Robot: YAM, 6 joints.
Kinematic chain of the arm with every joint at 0, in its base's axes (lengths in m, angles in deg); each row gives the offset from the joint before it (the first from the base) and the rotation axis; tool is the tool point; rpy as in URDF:
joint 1: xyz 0 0 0.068 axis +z
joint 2: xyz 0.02 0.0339 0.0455 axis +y
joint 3: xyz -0.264 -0.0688 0 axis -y
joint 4: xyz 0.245 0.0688 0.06 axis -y
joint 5: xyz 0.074 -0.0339 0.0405 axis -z
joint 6: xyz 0.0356 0 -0.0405 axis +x
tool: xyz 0 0 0 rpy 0 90 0
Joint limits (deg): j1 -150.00..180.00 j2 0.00..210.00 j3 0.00..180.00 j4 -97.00..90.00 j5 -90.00..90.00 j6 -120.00..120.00
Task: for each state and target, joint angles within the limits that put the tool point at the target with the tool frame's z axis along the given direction. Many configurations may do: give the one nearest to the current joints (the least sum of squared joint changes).
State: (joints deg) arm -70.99 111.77 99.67 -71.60 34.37 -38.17
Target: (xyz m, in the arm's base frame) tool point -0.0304 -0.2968 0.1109 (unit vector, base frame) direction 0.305 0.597 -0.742
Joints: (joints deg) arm -97.39 122.26 73.95 -82.08 -13.04 -38.17
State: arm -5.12 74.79 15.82 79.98 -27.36 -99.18
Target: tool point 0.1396 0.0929 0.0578 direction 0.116 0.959 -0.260
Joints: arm 23.45 118.13 0.11 89.97 -56.44 -99.18
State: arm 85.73 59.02 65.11 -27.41 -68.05 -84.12
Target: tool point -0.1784 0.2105 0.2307 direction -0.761 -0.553 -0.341
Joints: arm 123.32 94.36 66.72 -69.72 -69.90 -84.12
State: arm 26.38 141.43 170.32 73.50 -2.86 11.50
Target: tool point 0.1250 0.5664 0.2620 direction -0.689 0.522 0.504
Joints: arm 74.73 165.67 152.56 70.52 -53.29 11.50
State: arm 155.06 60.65 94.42 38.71 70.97 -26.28
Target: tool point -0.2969 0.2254 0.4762 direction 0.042 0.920 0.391
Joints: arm 147.15 96.39 91.46 45.06 52.68 -26.28
